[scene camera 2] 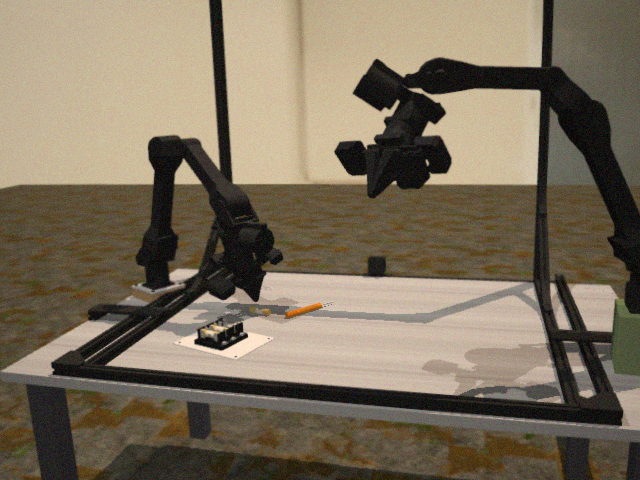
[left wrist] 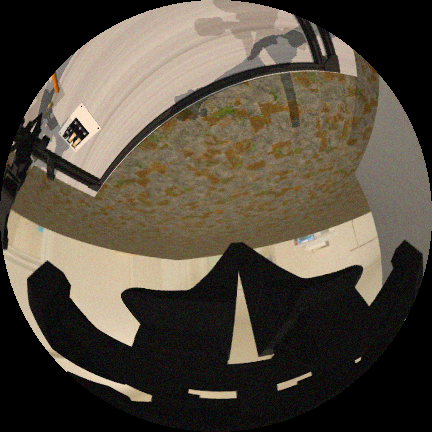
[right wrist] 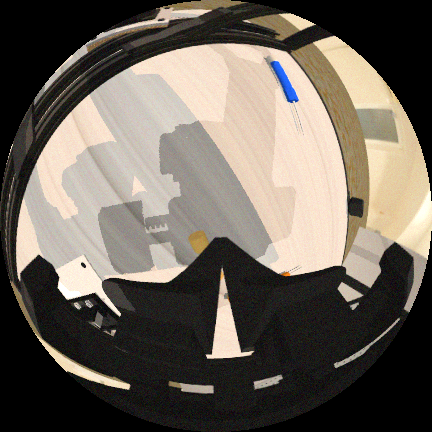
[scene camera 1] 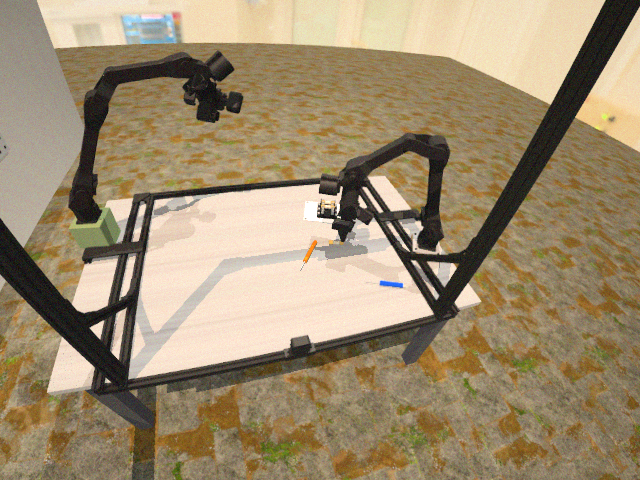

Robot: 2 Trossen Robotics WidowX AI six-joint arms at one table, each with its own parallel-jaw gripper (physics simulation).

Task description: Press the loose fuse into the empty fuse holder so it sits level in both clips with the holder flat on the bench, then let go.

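Places are measured from the left arm's base along level axes (x up, y left, z back), in centimetres.
Pixels of known places: left gripper, fingertip midpoint: (scene camera 2: 370, 196) (left wrist: 236, 247) (scene camera 1: 221, 108); right gripper, fingertip midpoint: (scene camera 2: 256, 301) (right wrist: 220, 242) (scene camera 1: 342, 241); left arm's base, link origin: (scene camera 1: 89, 217); right arm's base, link origin: (scene camera 2: 158, 284) (scene camera 1: 426, 243).
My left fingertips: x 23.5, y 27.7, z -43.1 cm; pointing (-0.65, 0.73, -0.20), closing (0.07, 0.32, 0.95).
Note:
For each thing: its top centre in the pictures, then the offset to it from my left fingertips. "spot": a spot on its surface instead.
- loose fuse, top centre: (right wrist: 209, 262) (scene camera 2: 260, 308) (scene camera 1: 336, 241) dx -32.9, dy -35.7, dz -37.4 cm
- black fuse holder, top centre: (right wrist: 96, 336) (scene camera 2: 222, 325) (left wrist: 71, 136) (scene camera 1: 326, 205) dx -30.8, dy -17.9, dz -37.4 cm
- white plate, surface spot: (scene camera 2: 253, 344) (left wrist: 85, 115) (scene camera 1: 308, 212) spot: dx -34.1, dy -17.6, dz -30.4 cm
- orange screwdriver, top centre: (scene camera 2: 310, 305) (scene camera 1: 308, 253) dx -33.0, dy -40.6, dz -26.7 cm
- blue screwdriver, top centre: (right wrist: 292, 88) (scene camera 1: 386, 282) dx -32.9, dy -55.2, dz -49.3 cm
- small black box, surface spot: (scene camera 1: 300, 344) spot: dx -28.9, dy -74.3, dz -19.2 cm
The loose fuse (scene camera 1: 332, 242) (scene camera 2: 265, 311) (right wrist: 198, 242) lies on its side on the table, its gold caps showing. The black fuse holder (scene camera 1: 326, 208) (scene camera 2: 221, 335) (left wrist: 76, 132) sits on a white plate (scene camera 1: 310, 212) (scene camera 2: 253, 344) (left wrist: 82, 113), with cream fuses in some of its clips. Part of it shows at the lower left of the right wrist view. My right gripper (scene camera 1: 343, 239) (scene camera 2: 255, 299) (right wrist: 220, 242) is shut and empty, its tips low over the table beside the fuse and partly hiding it in the right wrist view. My left gripper (scene camera 2: 371, 195) (left wrist: 236, 247) is shut and empty, high above the table.
An orange screwdriver (scene camera 1: 310, 251) (scene camera 2: 303, 310) (left wrist: 55, 83) lies near the fuse. A blue screwdriver (scene camera 1: 391, 284) (right wrist: 285, 81) lies farther off at the right in scene camera 1. Black rails (scene camera 1: 227, 365) (scene camera 2: 310, 395) frame the work area, with a small black box (scene camera 1: 300, 344) (scene camera 2: 376, 265) on one rail.

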